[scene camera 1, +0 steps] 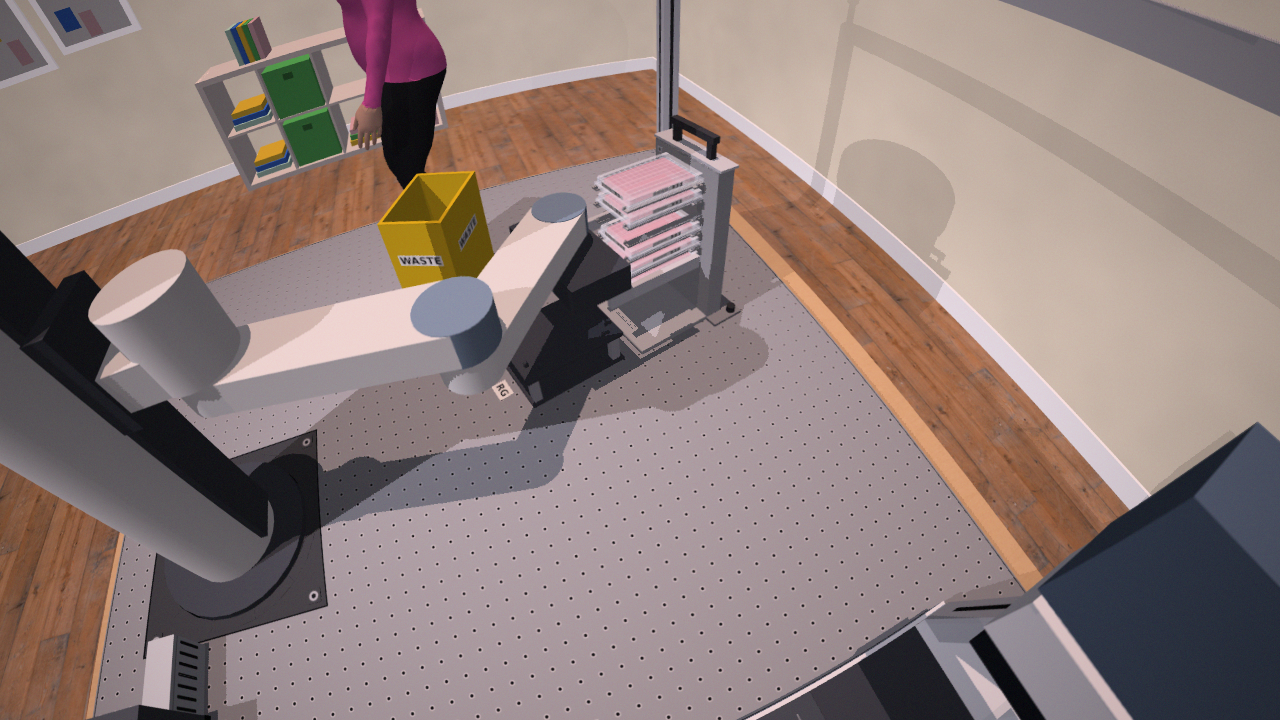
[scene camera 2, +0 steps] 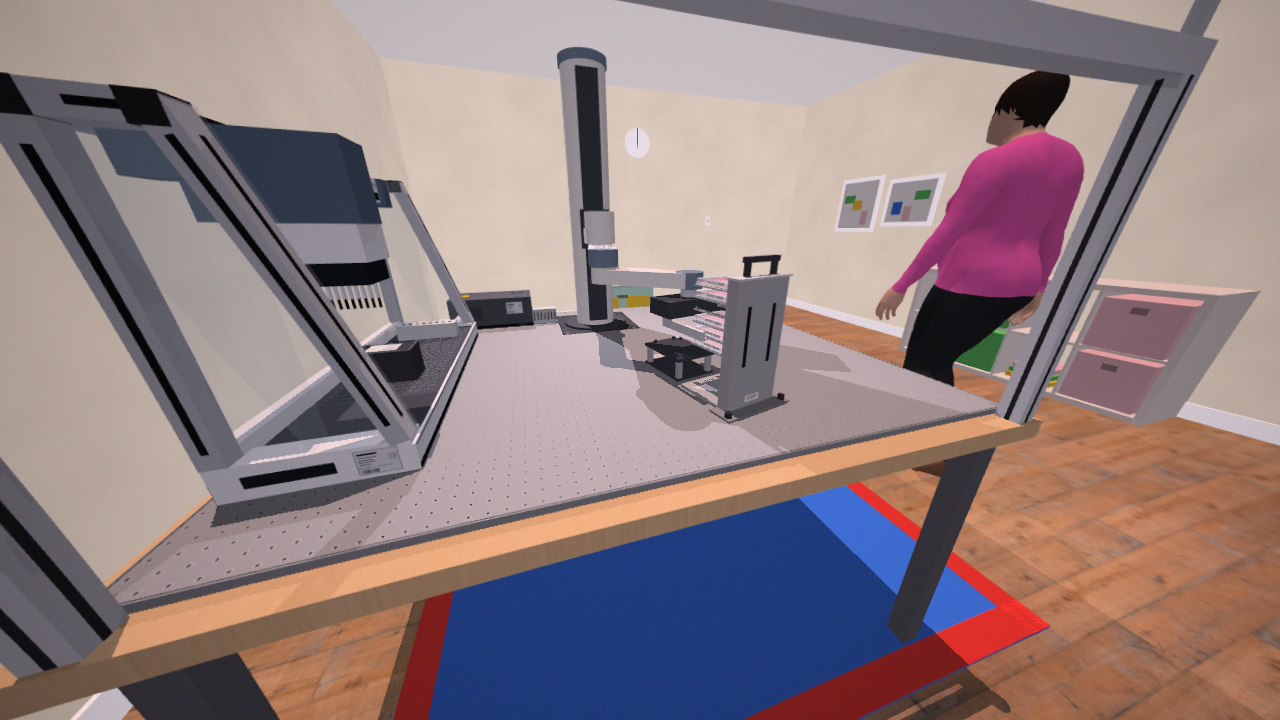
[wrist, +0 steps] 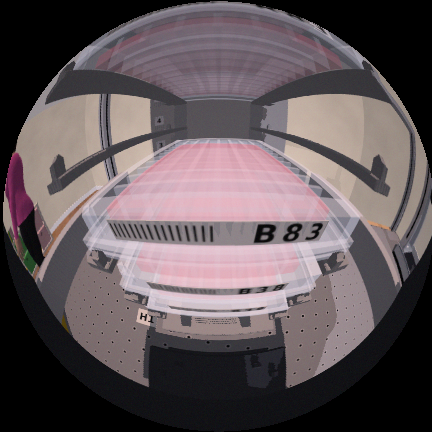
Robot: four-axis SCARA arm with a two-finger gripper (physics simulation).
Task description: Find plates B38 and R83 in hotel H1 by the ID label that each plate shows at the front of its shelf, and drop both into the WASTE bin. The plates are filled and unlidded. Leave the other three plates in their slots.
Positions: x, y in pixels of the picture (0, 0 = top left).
Labels:
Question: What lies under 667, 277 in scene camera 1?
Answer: The gripper.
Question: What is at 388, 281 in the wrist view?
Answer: The gripper.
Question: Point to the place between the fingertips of the gripper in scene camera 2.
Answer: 732, 330

